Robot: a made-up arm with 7 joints.
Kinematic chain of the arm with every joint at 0, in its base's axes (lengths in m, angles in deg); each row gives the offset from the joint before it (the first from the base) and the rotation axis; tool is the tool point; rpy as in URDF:
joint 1: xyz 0 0 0.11 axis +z
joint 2: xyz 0 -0.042 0.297 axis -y
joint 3: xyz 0 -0.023 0.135 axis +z
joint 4: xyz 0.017 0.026 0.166 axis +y
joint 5: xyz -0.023 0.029 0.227 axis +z
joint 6: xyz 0 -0.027 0.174 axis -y
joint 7: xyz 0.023 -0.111 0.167 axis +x
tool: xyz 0 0 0 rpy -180 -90 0
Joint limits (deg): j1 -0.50..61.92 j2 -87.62..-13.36 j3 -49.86..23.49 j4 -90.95..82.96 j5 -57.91..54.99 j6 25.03..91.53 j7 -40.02..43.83
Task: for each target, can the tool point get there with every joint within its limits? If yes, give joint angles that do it. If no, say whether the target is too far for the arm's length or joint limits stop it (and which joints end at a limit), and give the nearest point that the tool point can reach.
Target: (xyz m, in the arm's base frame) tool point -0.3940 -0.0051 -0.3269
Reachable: no: joint limits stop it (at a limit: joint 1, joint 2, joint 3, joint 4, joint 5, joint 6) | nearest point 0.0614 0.3434 -0.1397 | short by 0.603 m
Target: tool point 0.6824 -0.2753 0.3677
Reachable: yes | joints 9.80 -66.35 -27.55 62.01 42.74 76.78 11.07
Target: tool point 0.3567 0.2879 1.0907
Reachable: yes | joints 56.00 -35.67 13.43 13.61 -8.98 70.66 -18.09
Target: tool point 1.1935 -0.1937 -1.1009
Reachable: no: too far | nearest point 0.6023 -0.0978 -0.1007 | short by 1.166 m
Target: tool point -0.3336 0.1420 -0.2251
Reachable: no: joint limits stop it (at a limit: joint 1, joint 2, joint 3, joint 4, joint 5, joint 6) | nearest point 0.0614 0.3434 -0.1397 | short by 0.452 m
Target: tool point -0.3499 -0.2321 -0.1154
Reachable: no: joint limits stop it (at a limit: joint 1, joint 2, joint 4, joint 6) | nearest point -0.3234 -0.1104 0.5218 | short by 0.649 m
